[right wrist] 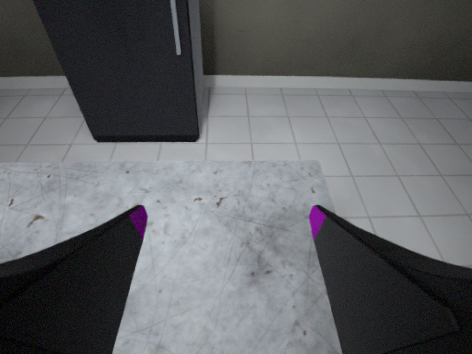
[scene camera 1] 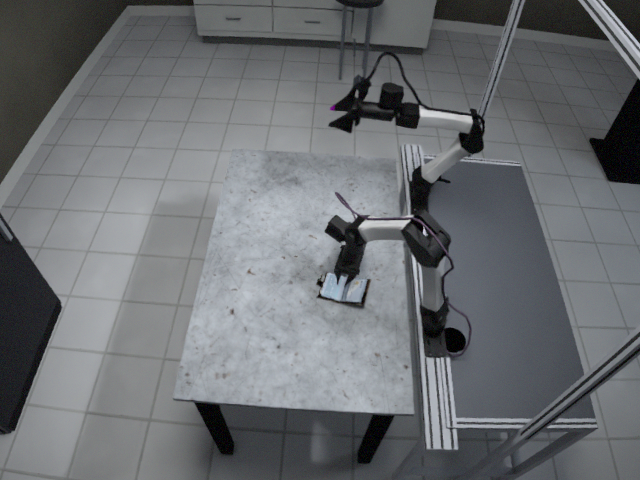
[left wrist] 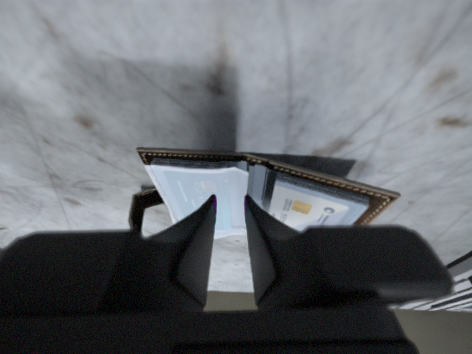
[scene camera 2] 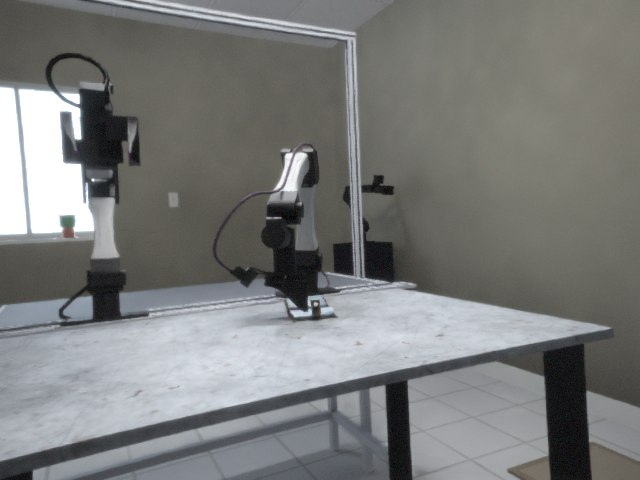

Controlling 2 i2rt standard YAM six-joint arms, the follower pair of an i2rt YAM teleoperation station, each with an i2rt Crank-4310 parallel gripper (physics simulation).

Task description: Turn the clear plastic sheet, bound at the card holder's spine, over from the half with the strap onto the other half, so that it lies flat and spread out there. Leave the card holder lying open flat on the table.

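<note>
The card holder (scene camera 1: pixel 359 304) (left wrist: pixel 382 201) lies open on the table. Its strap (scene camera 1: pixel 320 282) (scene camera 2: pixel 315 308) (left wrist: pixel 136 210) is on the left half in the left wrist view. The clear sheet (scene camera 1: pixel 330 289) (left wrist: pixel 185 185) lies over that strap half and looks bent between the fingers, near the spine. The other half, with a chip card (left wrist: pixel 301 207), looks tilted up off the table. My left gripper (scene camera 1: pixel 345 277) (scene camera 2: pixel 303 308) (left wrist: pixel 230 197) is at the sheet, fingertips a small gap apart; its fingers hide the sheet's lower part. My right gripper (scene camera 1: pixel 333 116) (scene camera 2: pixel 103 157) (right wrist: pixel 228 209) is wide open and empty.
The marbled table (scene camera 1: pixel 279 356) (scene camera 2: pixel 361 356) (right wrist: pixel 225 310) bears the card holder near the robot's side. The metal frame rail (scene camera 1: pixel 439 403) runs along the table's edge. A dark fridge (right wrist: pixel 135 75) stands beyond the table.
</note>
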